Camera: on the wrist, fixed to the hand. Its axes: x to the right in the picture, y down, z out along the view.
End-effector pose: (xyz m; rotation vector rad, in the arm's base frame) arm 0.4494 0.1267 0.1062 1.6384 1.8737 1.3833
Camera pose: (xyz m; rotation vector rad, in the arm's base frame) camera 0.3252 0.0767 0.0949 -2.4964 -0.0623 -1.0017
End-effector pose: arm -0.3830 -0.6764 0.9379 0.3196 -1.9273 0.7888
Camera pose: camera -0.2606 -0.6656 0.9922 -1.4050 -2.0369 1.8542
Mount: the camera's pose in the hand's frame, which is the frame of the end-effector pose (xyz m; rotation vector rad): -0.0097 -0.0780 -0.1090 0.0775 -0.1784 1.6591
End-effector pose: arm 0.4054 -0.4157 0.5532 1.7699 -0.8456 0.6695
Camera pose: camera 0.4564 -0.2923 0.5382 0.8178 -2.4095 1.5383
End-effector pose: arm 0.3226 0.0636 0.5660 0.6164 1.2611 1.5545
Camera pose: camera 0.2630 0.0061 0.4602 -1.8363 -0.4265 -2.2437
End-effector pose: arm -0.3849 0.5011 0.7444 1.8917 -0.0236 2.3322
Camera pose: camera -0.4798 0.5882 0.7062 -1.1371 1.0594 -1.2360
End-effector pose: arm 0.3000 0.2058 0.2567 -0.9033 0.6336 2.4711
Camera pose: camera 0.4010 0.2063 0.1680 -0.0675 -0.9918 -1.8894
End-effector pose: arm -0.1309 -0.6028 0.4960 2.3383 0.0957 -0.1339
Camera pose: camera -0.1417 -0.4706 0.5174 1.7611 -1.8434 0.4755
